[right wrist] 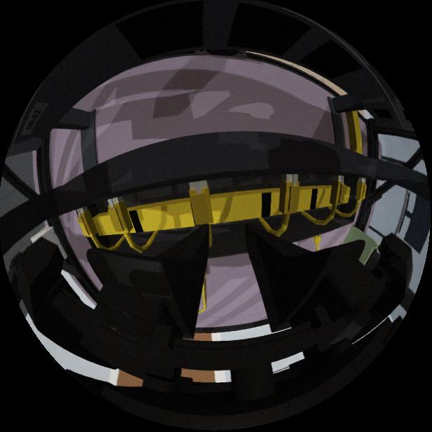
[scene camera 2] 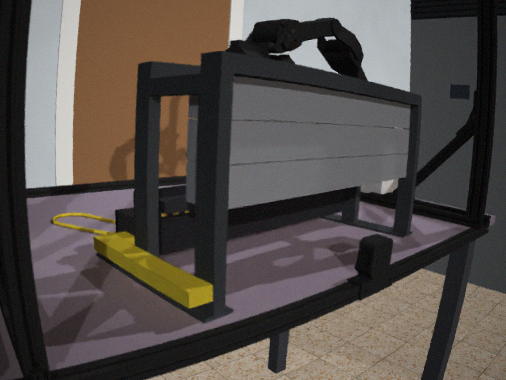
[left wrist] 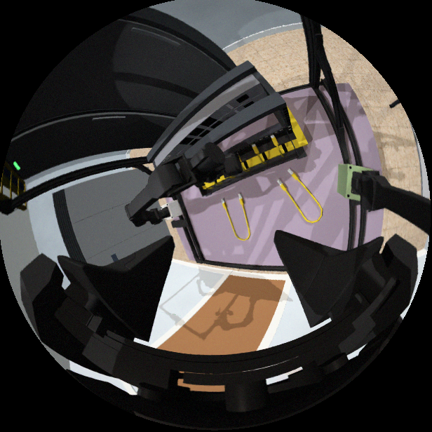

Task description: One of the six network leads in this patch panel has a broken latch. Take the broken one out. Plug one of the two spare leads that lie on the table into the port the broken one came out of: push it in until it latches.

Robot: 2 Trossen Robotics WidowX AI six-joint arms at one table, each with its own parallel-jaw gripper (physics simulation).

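Note:
The black patch panel [scene camera 2: 172, 242] [right wrist: 240, 206] with its yellow strip stands under the rack. Yellow leads are plugged along it in the right wrist view; one lead's boot [right wrist: 201, 207] lies just ahead of my right fingers. I cannot tell which latch is broken. Two looped yellow spare leads lie on the table: one spare lead [left wrist: 243, 239] and a second spare lead [left wrist: 314, 221]. My right gripper [right wrist: 226, 229] is partly open in front of the panel, nothing gripped. In scene camera 2 the rack hides it. My left gripper [left wrist: 224, 239] is open and empty, high above the table.
The dark rack frame [scene camera 2: 215, 150] rises around the grey housing [scene camera 2: 320, 145], above the panel. A yellow block [scene camera 2: 155, 275] lies across its foot. A green block [left wrist: 346, 182] [right wrist: 362, 244] and a white block [left wrist: 174, 210] are on mounts at opposite table sides.

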